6 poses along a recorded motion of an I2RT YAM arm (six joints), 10 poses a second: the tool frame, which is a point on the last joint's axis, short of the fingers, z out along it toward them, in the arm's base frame.
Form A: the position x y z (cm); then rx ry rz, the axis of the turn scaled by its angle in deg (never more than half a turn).
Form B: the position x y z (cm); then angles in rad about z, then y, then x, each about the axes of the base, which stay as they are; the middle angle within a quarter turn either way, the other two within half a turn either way. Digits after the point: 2 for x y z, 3 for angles.
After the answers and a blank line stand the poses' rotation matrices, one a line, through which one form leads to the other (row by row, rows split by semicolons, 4 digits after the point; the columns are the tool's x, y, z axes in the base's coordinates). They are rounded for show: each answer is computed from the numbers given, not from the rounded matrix.
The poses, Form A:
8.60 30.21 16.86 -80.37 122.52 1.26
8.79 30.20 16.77 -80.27 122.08 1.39
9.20 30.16 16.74 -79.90 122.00 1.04
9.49 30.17 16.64 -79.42 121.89 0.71
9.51 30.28 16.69 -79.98 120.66 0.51
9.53 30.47 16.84 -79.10 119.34 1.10
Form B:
8.60 30.21 16.86 1.893 0.469 -2.780
8.79 30.20 16.77 1.888 0.474 -2.773
9.20 30.16 16.74 1.891 0.481 -2.774
9.49 30.17 16.64 1.894 0.489 -2.775
9.51 30.28 16.69 1.874 0.498 -2.764
9.53 30.47 16.84 1.863 0.514 -2.737

-0.2824 -0.8459 0.4524; -0.8364 0.4481 0.3156; -0.4697 -0.2893 -0.8341
-0.2778 -0.8454 0.4563; -0.8348 0.4475 0.3209; -0.4754 -0.2918 -0.8300
-0.2789 -0.8415 0.4626; -0.8335 0.4514 0.3185; -0.4769 -0.2967 -0.8274
-0.2804 -0.8370 0.4699; -0.8315 0.4564 0.3168; -0.4796 -0.3019 -0.8239
-0.2622 -0.8387 0.4774; -0.8346 0.4454 0.3241; -0.4845 -0.3134 -0.8167
-0.2510 -0.8337 0.4919; -0.8245 0.4504 0.3426; -0.5072 -0.3196 -0.8004

